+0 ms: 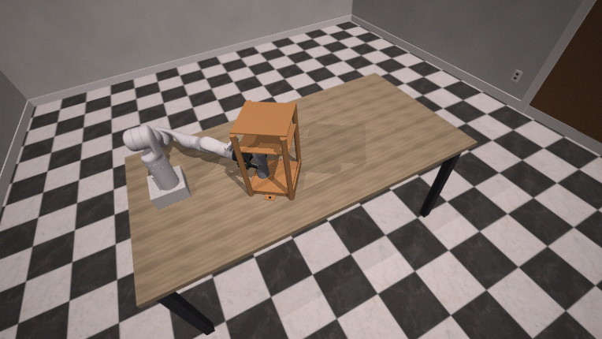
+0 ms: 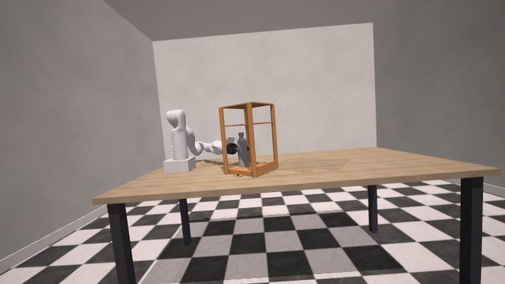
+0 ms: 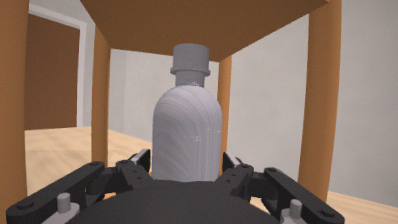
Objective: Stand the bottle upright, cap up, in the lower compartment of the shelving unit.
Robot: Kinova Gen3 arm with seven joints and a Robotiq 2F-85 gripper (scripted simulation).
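Now: the orange shelving unit 50 mm ahead of my hand, 30 mm to the right of it and 60 mm above it.
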